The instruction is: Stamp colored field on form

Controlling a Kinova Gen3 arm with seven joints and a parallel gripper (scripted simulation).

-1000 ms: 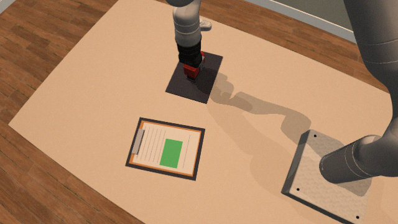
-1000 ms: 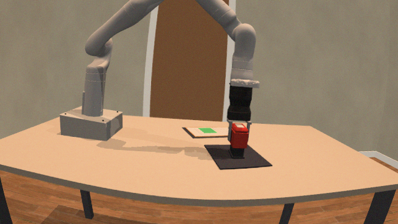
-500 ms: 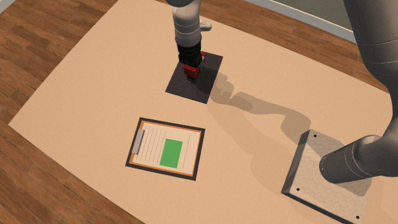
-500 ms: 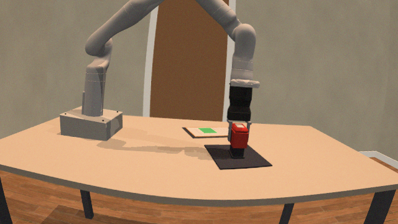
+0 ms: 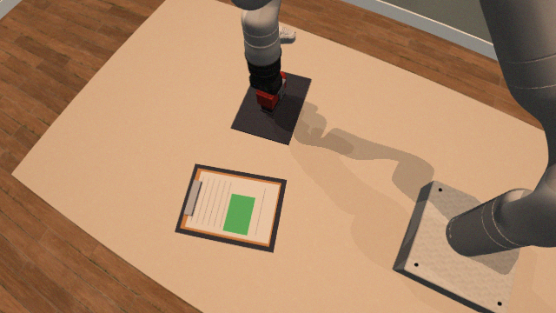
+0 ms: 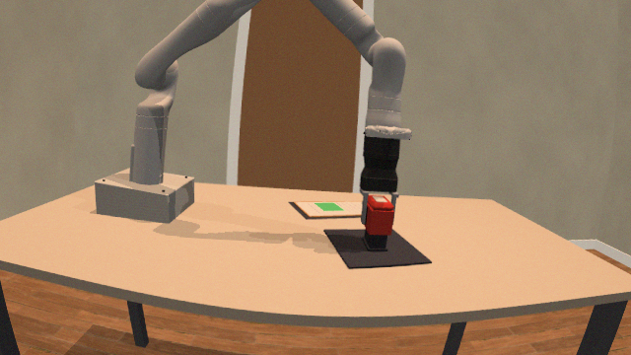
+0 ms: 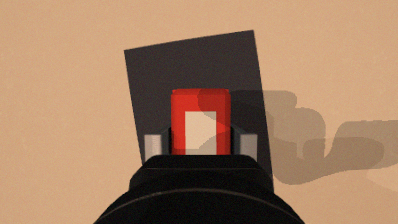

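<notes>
Right now my hand is 20 mm above the red stamp. The rest, counted from my hand: clipboard (10 mm ahead, 320 mm to the left, 60 mm below).
</notes>
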